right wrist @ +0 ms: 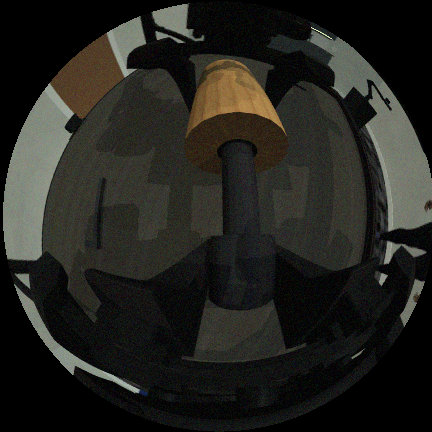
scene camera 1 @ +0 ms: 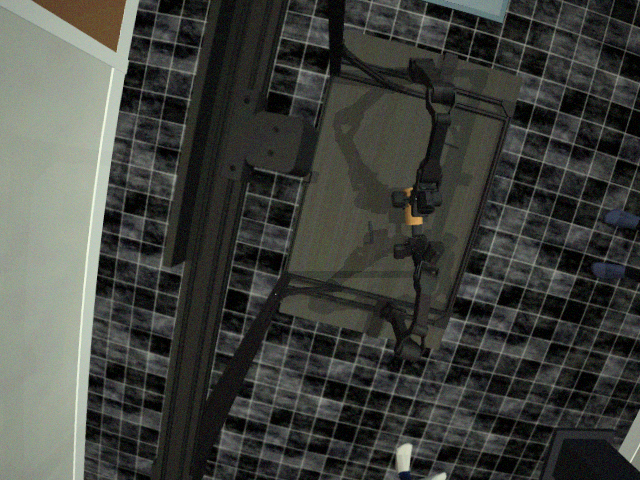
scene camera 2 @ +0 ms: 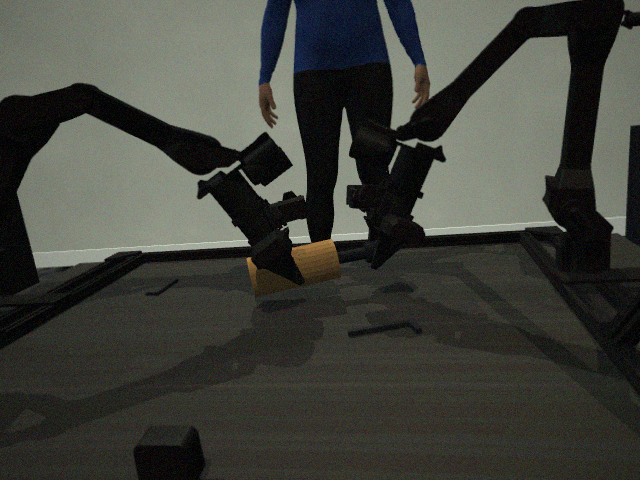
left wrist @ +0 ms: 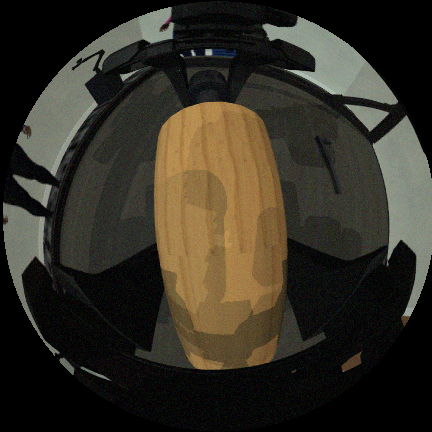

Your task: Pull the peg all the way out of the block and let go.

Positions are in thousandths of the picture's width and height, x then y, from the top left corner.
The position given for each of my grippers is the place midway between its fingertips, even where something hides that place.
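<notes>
There is a dark peg (right wrist: 559, 608), and the left wrist view shows the peg too (left wrist: 480, 198). It is my right gripper (scene camera 2: 579, 553) that grips the peg, and I see that right gripper in the right wrist view (right wrist: 547, 568) and in the left wrist view (left wrist: 480, 256). My left gripper (scene camera 2: 471, 578) is here as well; the right wrist view shows this left gripper (right wrist: 529, 270), and so does the left wrist view (left wrist: 510, 559).
</notes>
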